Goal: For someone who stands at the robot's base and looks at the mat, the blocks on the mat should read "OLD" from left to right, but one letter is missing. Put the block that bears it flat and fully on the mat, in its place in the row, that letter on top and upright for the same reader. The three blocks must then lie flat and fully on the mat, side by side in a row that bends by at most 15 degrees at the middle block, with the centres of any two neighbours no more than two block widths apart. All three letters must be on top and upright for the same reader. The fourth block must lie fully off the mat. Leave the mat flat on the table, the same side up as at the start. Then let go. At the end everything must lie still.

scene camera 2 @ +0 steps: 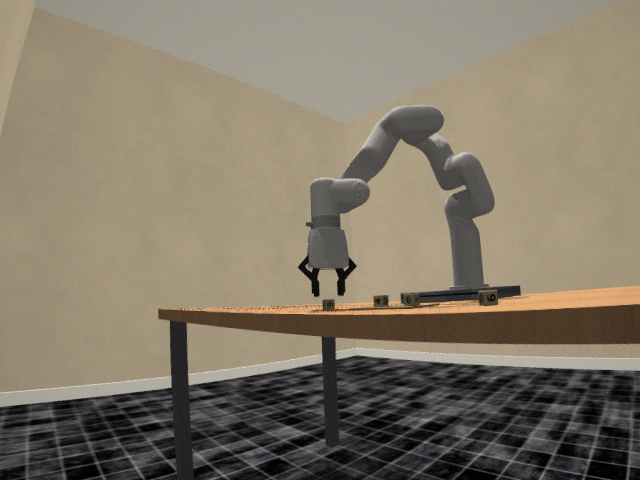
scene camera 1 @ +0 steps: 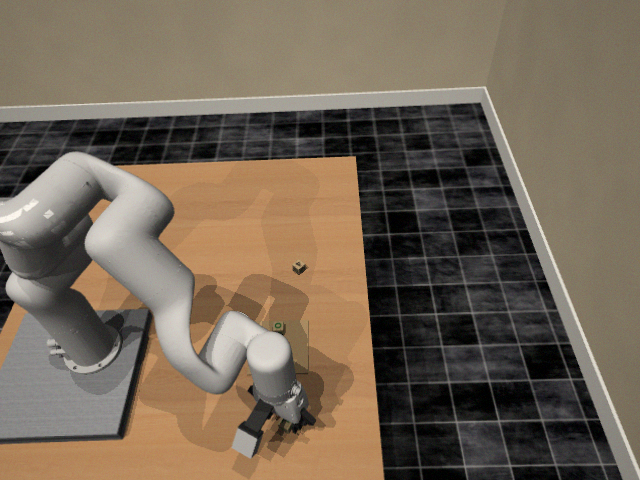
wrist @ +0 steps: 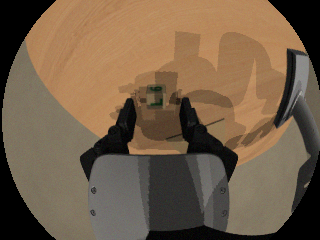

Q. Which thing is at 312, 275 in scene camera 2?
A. My gripper.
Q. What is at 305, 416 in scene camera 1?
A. My gripper.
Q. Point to a tan mat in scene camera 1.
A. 296, 331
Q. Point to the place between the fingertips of my gripper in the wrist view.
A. At 157, 106
